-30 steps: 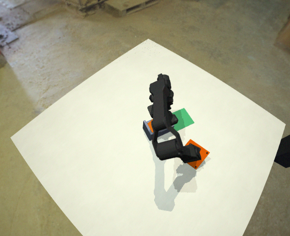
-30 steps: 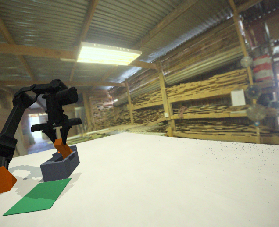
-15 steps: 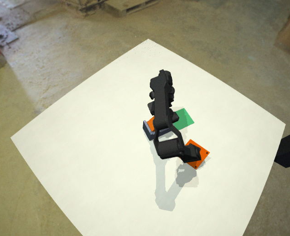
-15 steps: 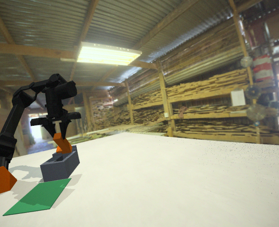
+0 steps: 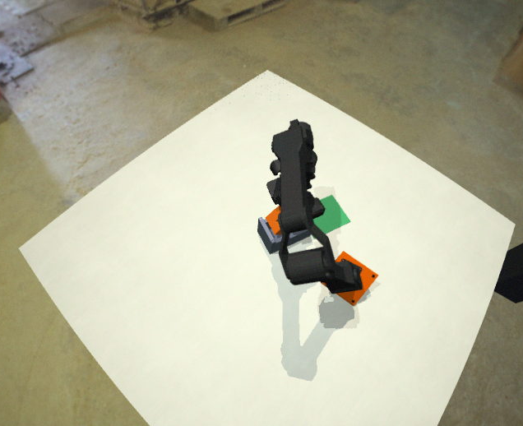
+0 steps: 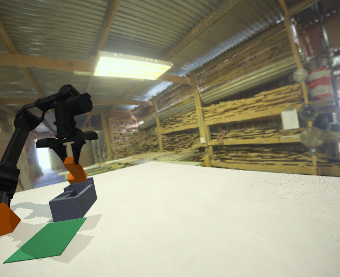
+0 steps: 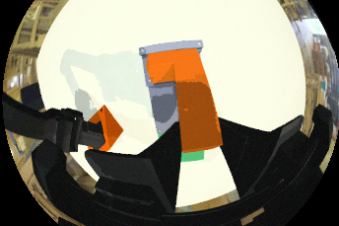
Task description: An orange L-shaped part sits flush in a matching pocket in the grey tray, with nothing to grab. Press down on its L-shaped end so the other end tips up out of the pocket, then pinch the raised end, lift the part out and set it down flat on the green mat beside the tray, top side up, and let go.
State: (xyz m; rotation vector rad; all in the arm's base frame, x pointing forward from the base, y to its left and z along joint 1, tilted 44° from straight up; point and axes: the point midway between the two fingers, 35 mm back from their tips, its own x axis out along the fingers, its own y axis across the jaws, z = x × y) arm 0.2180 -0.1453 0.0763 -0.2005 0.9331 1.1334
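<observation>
My gripper tip is now 170 mm above the green mat, 110 mm to the left of it and 90 mm past it. The rest, counted from my gripper tip: orange L-shaped part 40 mm to the left, 30 mm below, 10 mm ahead.
</observation>
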